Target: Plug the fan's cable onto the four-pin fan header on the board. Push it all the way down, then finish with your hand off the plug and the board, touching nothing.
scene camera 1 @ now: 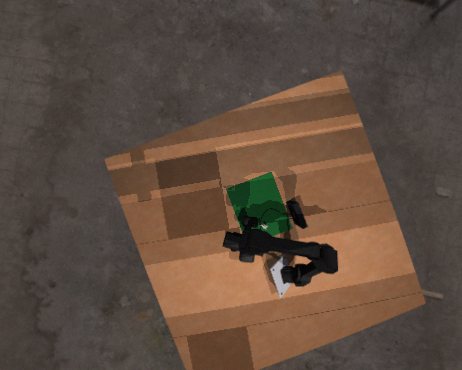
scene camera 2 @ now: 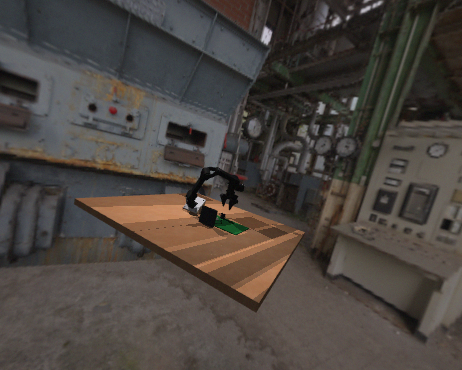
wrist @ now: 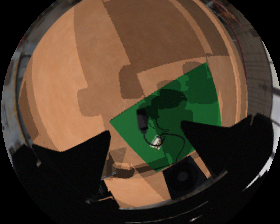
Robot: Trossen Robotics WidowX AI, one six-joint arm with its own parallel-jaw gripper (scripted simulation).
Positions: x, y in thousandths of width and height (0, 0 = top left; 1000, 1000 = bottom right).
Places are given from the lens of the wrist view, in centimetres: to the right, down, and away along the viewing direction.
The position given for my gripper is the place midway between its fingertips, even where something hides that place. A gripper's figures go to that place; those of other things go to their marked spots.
my gripper (wrist: 523, 578): 1, 2, 9
black fan (wrist: 652, 801): 13, 21, 18
green board (wrist: 688, 435): 13, -4, 18
The marked spots on the black fan and the green board are 25 cm apart.
